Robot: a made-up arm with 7 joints. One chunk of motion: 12 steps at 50 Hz.
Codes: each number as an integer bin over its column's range. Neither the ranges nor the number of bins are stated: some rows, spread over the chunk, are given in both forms.
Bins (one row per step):
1: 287 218 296 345 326 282
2: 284 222 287 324 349 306
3: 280 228 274 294 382 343
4: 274 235 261 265 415 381
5: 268 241 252 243 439 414
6: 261 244 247 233 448 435
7: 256 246 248 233 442 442
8: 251 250 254 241 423 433
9: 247 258 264 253 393 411
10: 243 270 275 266 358 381
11: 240 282 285 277 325 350
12: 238 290 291 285 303 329
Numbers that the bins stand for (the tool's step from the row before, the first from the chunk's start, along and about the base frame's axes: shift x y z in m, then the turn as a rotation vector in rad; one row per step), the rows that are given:
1: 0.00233 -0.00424 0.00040 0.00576 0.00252 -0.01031
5: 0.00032 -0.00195 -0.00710 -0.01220 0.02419 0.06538
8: -0.00148 -0.00105 -0.00676 -0.01255 0.02112 0.07628
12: -0.00285 0.00294 -0.00046 -0.00480 -0.00189 0.01664
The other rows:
2: 0.00201 -0.00384 -0.00114 0.00206 0.00693 0.00346
3: 0.00159 -0.00324 -0.00335 -0.00322 0.01326 0.02467
4: 0.00095 -0.00255 -0.00556 -0.00833 0.01959 0.04646
6: -0.00042 -0.00165 -0.00795 -0.01396 0.02592 0.07742
7: -0.00095 -0.00145 -0.00778 -0.01396 0.02477 0.08144
9: -0.00190 -0.00025 -0.00505 -0.01044 0.01537 0.06366
10: -0.00232 0.00095 -0.00318 -0.00815 0.00866 0.04646
11: -0.00264 0.00214 -0.00148 -0.00621 0.00233 0.02868

